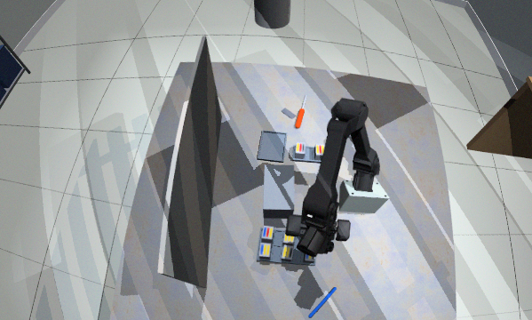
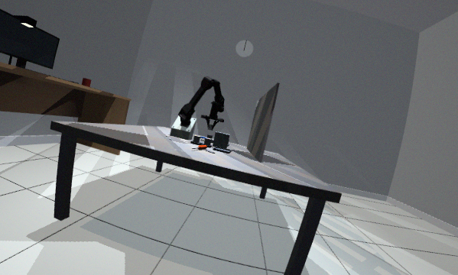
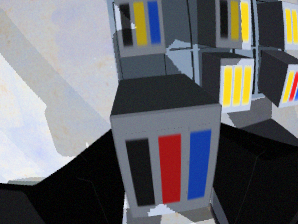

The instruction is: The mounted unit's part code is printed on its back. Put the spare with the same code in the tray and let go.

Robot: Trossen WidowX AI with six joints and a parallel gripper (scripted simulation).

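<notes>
The flat grey tray is 180 mm ahead of my gripper tip, 360 mm to the right of it and 100 mm below it. From my gripper tip the other things lie so: mounted unit: 130 mm ahead, 140 mm to the right, 60 mm below; then blue pen: 70 mm behind, 220 mm to the left, 100 mm below; then grey spare block: 20 mm above.
</notes>
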